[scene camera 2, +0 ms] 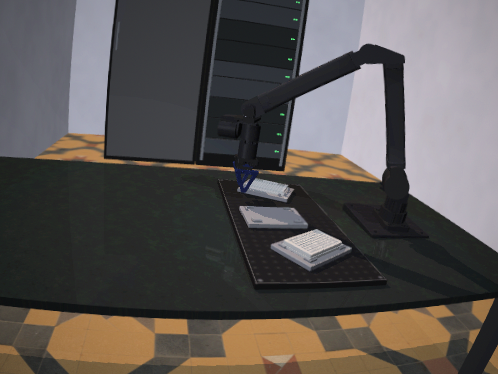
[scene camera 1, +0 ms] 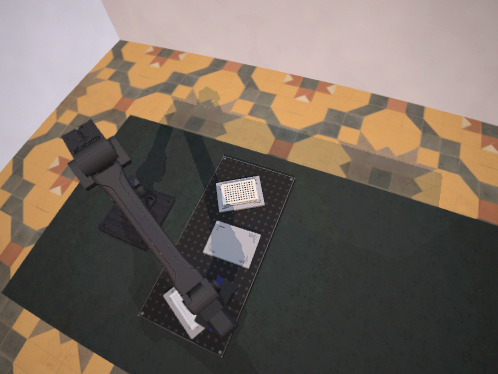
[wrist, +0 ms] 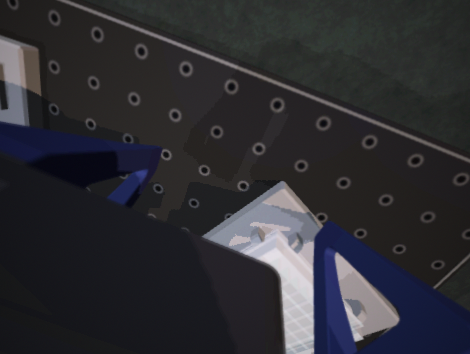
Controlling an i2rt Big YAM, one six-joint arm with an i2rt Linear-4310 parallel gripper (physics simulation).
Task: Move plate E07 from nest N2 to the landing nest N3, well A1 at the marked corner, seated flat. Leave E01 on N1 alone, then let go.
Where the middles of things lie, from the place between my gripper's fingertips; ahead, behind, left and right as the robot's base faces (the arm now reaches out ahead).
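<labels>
There is the clear well plate [wrist: 296, 272], and I can see my gripper as well. Measured from the plate, my gripper is 4 cm to the left of it and 9 cm past it.
</labels>
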